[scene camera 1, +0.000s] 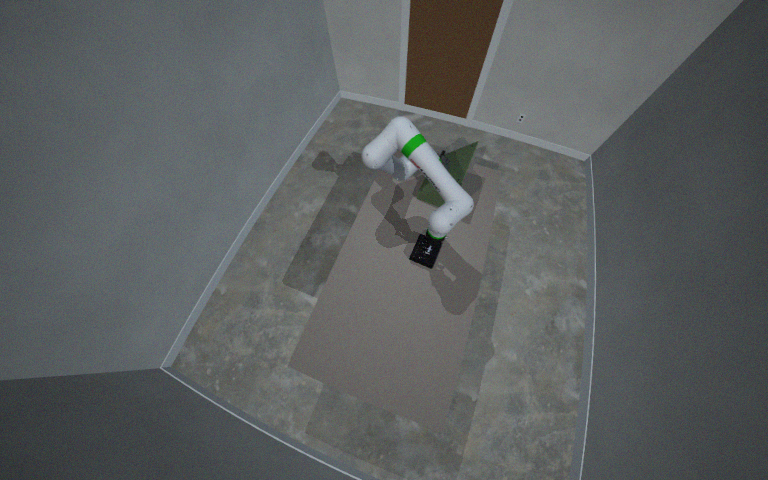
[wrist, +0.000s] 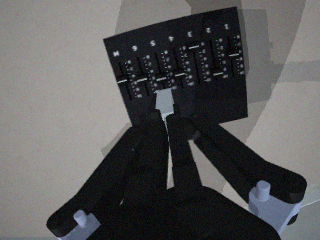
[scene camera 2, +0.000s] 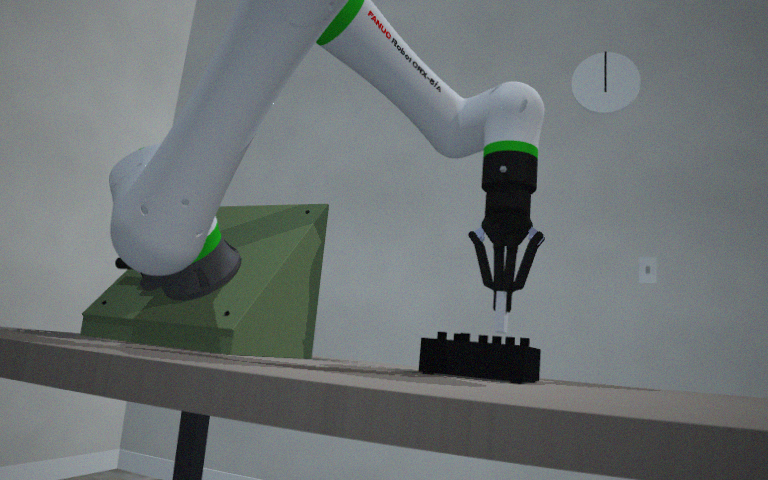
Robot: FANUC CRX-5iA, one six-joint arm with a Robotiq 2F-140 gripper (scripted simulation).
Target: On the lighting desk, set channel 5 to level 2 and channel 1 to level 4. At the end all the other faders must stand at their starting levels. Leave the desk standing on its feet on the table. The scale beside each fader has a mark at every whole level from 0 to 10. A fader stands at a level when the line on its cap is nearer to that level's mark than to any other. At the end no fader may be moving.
Path:
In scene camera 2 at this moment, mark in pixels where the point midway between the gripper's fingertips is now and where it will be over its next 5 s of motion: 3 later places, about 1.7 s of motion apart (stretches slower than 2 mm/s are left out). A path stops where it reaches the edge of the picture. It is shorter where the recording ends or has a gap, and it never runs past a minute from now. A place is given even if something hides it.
The gripper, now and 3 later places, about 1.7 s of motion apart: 500,332; 499,341; 497,340; 499,317

